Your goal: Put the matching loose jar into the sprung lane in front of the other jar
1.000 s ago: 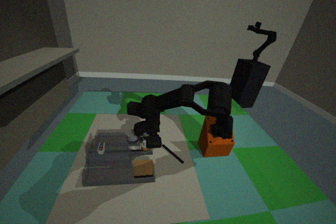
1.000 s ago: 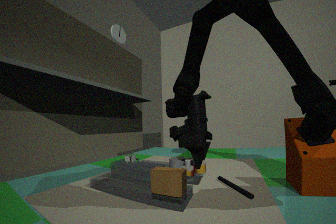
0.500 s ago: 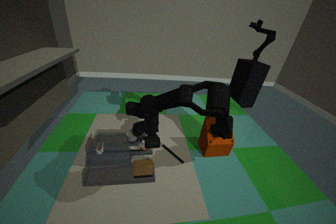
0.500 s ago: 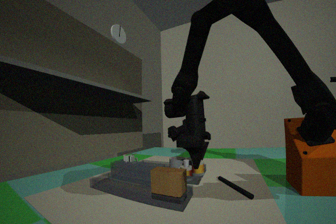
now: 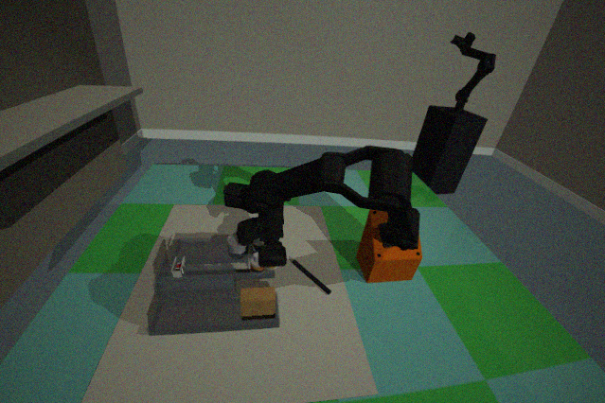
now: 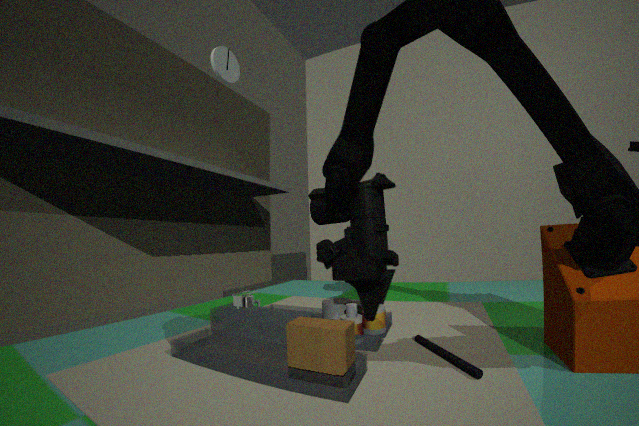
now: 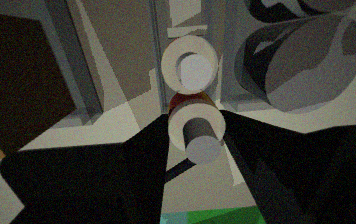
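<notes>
My gripper tip is now 10 cm past the black pen, 4 cm to the right of it and 4 cm above it. From my gripper tip the other things lie so: grey lane fixture: 16 cm ahead, 1 cm to the left, 3 cm below; tan box: 5 cm ahead, 12 cm to the left, 1 cm below; red part: 22 cm ahead, 2 cm to the left, 2 cm above.
</notes>
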